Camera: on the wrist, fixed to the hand. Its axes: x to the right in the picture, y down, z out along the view.
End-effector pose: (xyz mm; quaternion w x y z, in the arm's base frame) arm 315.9 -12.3 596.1 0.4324 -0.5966 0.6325 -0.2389
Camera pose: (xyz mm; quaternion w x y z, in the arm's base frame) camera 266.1 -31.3 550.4 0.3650 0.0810 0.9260 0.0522
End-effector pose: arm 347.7 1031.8 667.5 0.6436 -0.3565 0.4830 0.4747
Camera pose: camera 284.9 1036.6 636.3 0.0240 0.0254 0.6849 0.7278
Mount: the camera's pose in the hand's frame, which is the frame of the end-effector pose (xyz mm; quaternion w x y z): 26.0 61.4 -22.1 0.6827 -0.0015 0.1577 0.7134
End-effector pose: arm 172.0 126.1 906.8 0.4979 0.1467 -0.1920 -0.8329
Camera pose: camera 217.1 72.8 914.5 0.9647 0.0938 -0.1560 -0.1906
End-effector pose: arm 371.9 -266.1 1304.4 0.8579 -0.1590 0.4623 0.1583
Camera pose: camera 343.4 -216.9 1263.2 0.3996 0.1950 0.5641 0.6957
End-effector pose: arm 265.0 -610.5 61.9 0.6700 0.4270 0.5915 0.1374
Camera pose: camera 271.4 -546.8 90.9 0.2668 0.6909 0.2047 0.6400
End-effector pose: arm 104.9 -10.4 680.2 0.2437 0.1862 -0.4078 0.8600
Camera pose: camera 46.0 -19.6 643.0 0.3826 0.2998 0.3741 -0.7898
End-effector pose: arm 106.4 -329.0 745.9 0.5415 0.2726 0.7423 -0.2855
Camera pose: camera 129.0 -268.4 718.6 0.4567 0.7599 0.3981 0.2355
